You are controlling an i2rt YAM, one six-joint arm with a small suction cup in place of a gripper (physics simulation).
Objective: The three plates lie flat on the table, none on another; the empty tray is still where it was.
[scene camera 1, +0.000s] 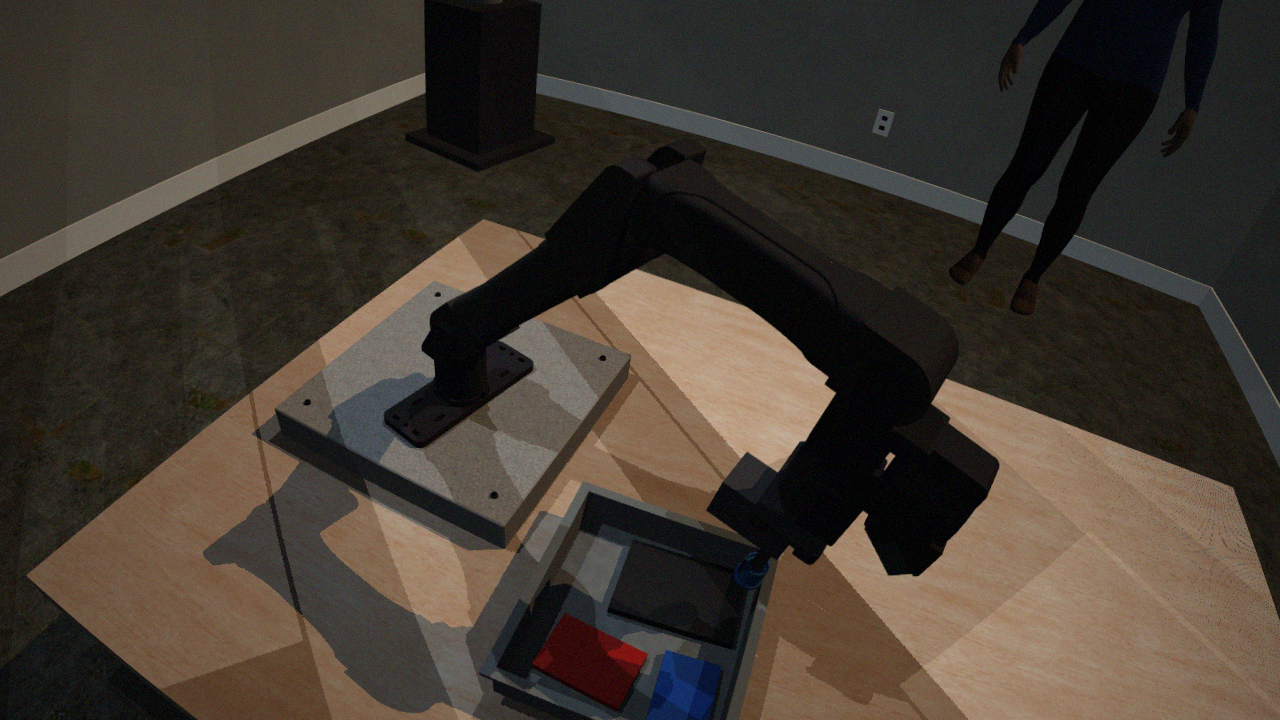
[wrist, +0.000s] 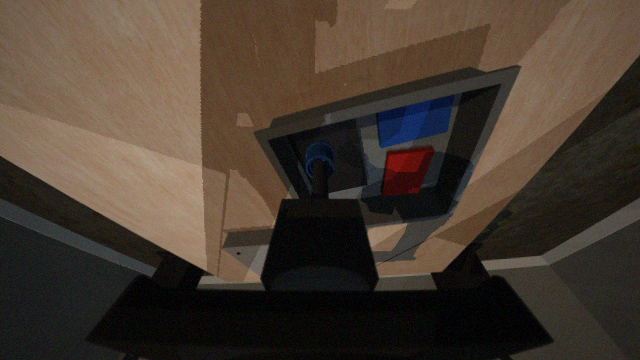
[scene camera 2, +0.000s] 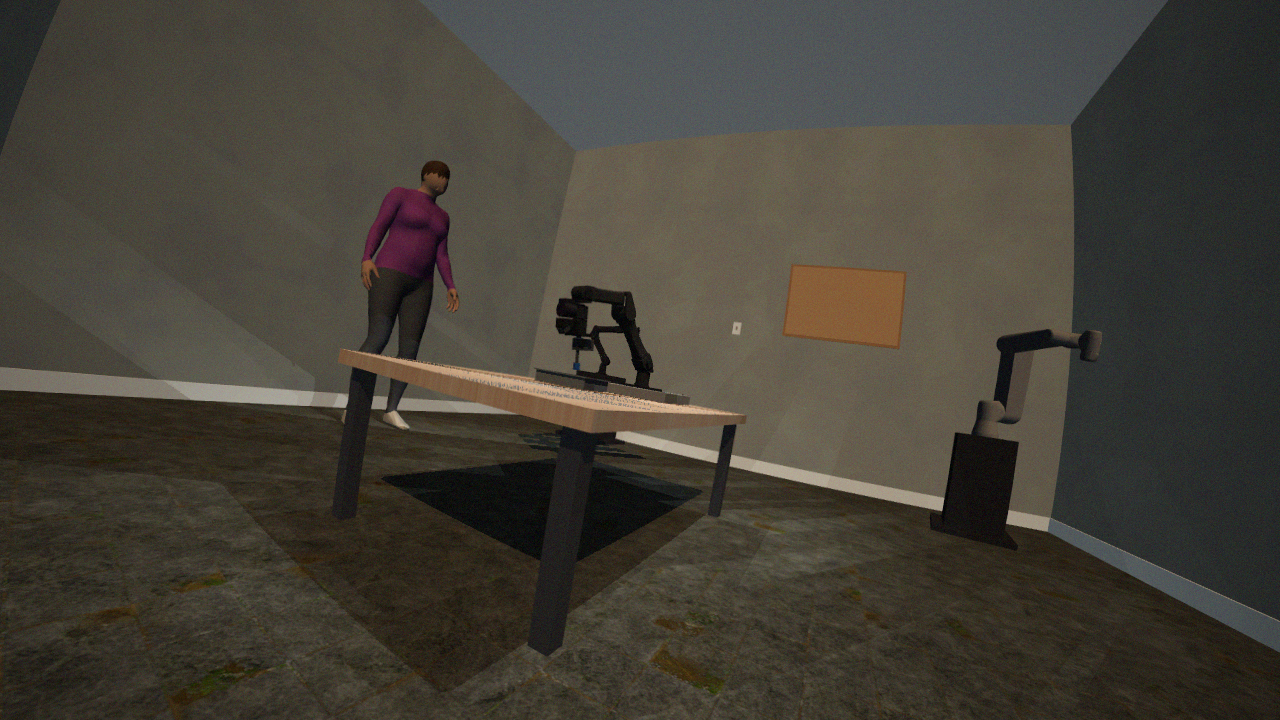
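Where they show: hand, its tool point: [scene camera 1: 747, 576] [wrist: 320, 154] [scene camera 2: 576, 369]; arm's base, origin of its link: [scene camera 1: 461, 393] [scene camera 2: 641, 388].
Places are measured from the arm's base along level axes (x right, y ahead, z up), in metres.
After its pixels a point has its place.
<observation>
The grey open tray [scene camera 1: 626, 516] @(x 0.007, y 0.261, z -0.013 m) [wrist: 400, 95] @(x 0.090, y 0.463, z 0.007 m) stands on the table and holds three flat plates. A dark, nearly black plate [scene camera 1: 671, 586] @(x 0.039, y 0.346, z -0.030 m) [wrist: 348, 155] @(x 0.060, y 0.369, z -0.030 m) is the largest and lies at the end nearer the arm's base. A red plate [scene camera 1: 590, 660] @(x 0.159, y 0.332, z -0.031 m) [wrist: 407, 170] @(x 0.157, y 0.343, z -0.031 m) and a blue plate [scene camera 1: 684, 689] @(x 0.128, y 0.420, z -0.031 m) [wrist: 417, 120] @(x 0.138, y 0.424, z -0.031 m) lie side by side, with a gap between them. No plate overlaps another. The blue plate is cut by the lower edge in scene view 1. My blue suction cup [scene camera 1: 750, 570] [scene camera 2: 576, 366] [wrist: 319, 157] @(x 0.019, y 0.411, z 0.029 m) is open and carries nothing. It hangs above the dark plate's side of the tray; the exact height is unclear.
The grey base slab [scene camera 1: 537, 447] @(x 0.003, y 0.129, z -0.001 m) carries my arm and stands close to the tray on the wooden table [scene camera 1: 1029, 501] @(x -0.387, y 0.675, z -0.043 m) [scene camera 2: 501, 390] @(x -0.465, y 1.060, z -0.048 m). A person [scene camera 1: 1109, 62] [scene camera 2: 411, 232] stands beyond the table. Another arm stands on a dark pedestal [scene camera 2: 981, 488] away from the table.
</observation>
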